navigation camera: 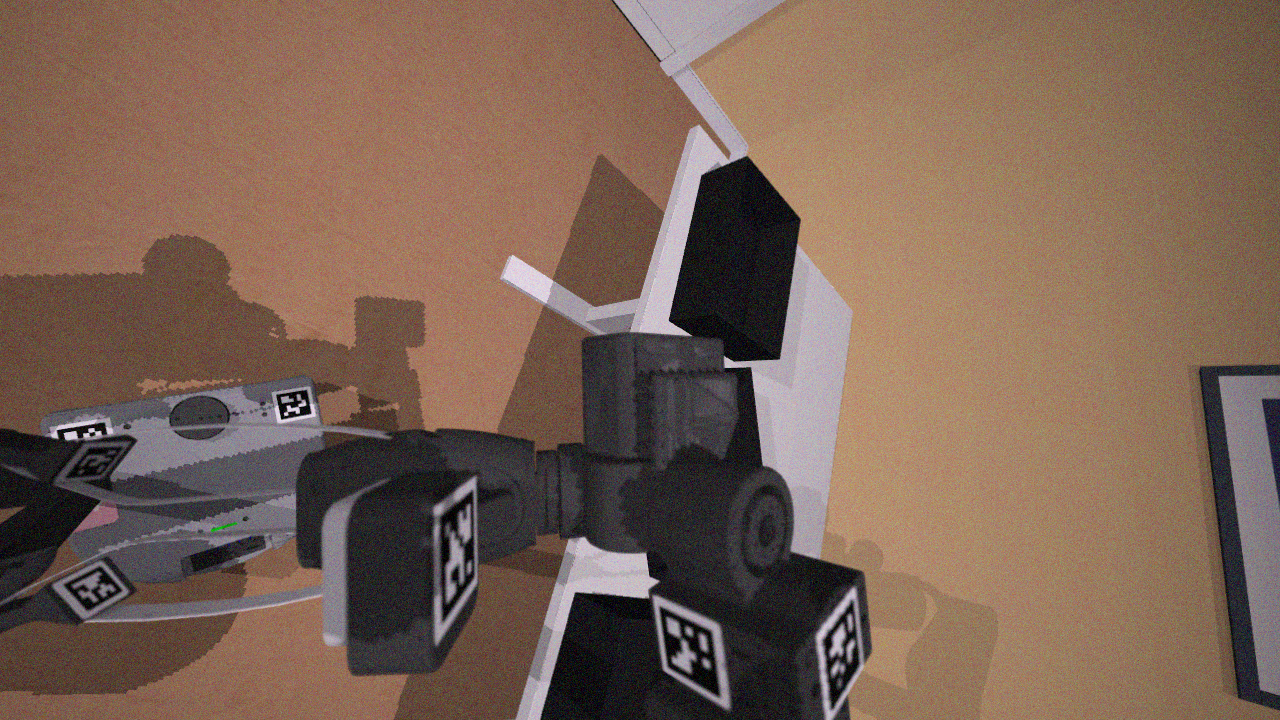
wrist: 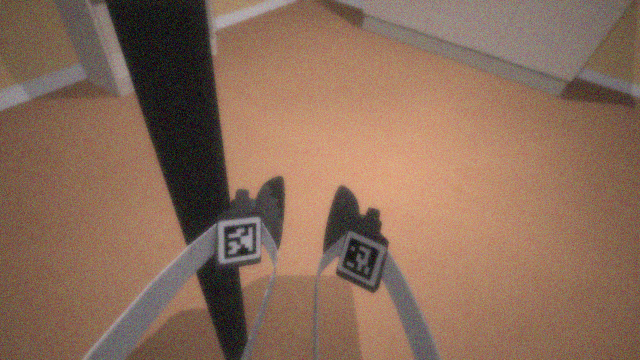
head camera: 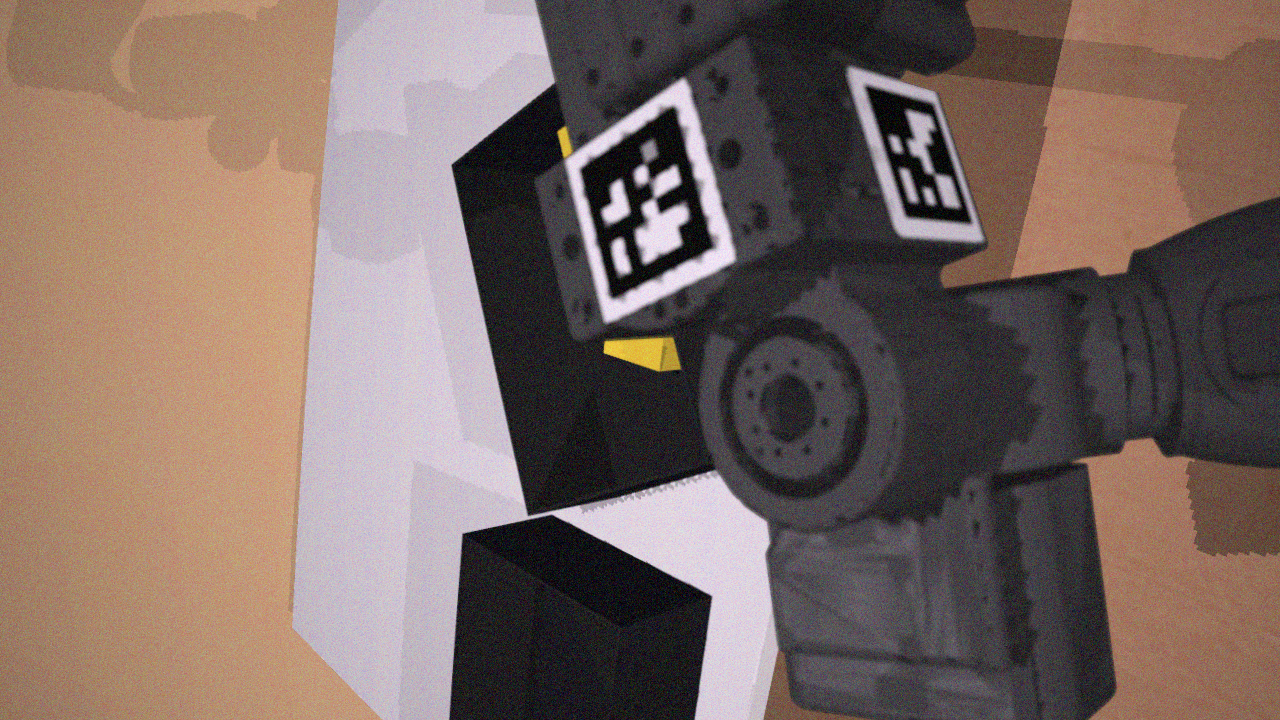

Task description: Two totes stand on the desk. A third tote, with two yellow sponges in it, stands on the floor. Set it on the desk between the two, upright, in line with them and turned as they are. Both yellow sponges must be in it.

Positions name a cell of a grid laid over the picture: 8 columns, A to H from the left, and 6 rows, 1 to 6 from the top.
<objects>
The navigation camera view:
black tote: E4
black tote: E3
white desk: E4
</objects>
